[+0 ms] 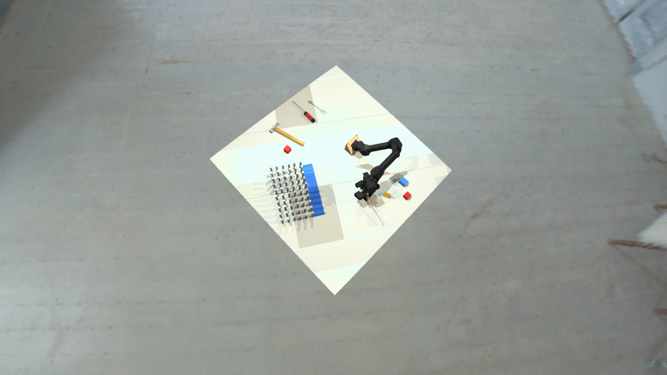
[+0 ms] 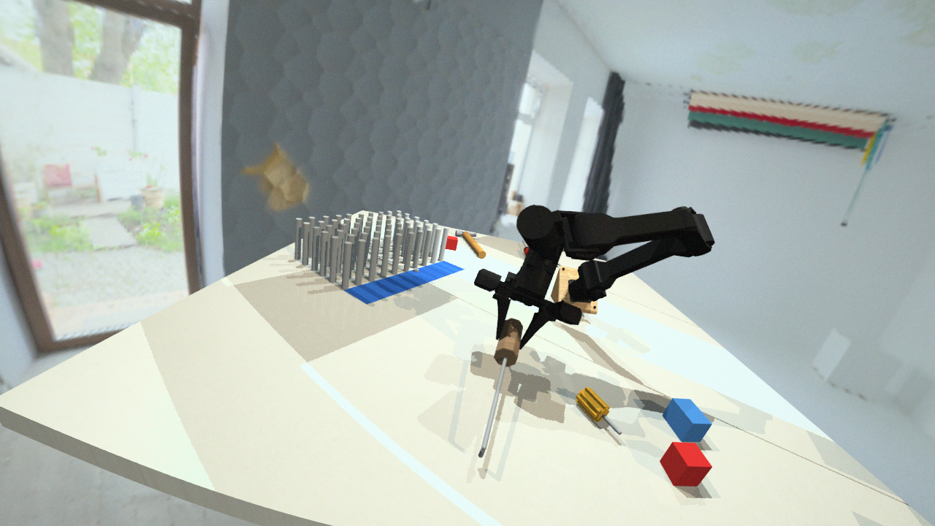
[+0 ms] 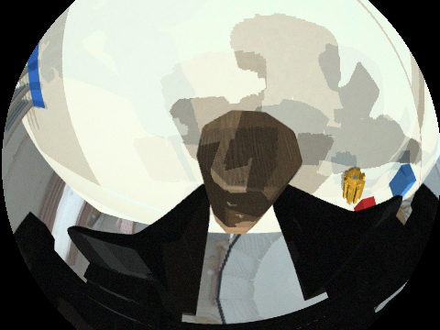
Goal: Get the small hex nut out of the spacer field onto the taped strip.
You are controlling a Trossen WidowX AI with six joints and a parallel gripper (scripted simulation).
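Right now my gripper tip is 10 cm to the right of the hook tool, 3 cm short of it and 1 cm above it. The rest, counted from my gripper tip: blue taped strip: 34 cm to the right, 18 cm ahead, 5 cm below; then yellow-handled screwdriver: 13 cm behind, 10 cm to the left, 4 cm below; then blue cube: 29 cm behind, 13 cm to the left, 3 cm below.
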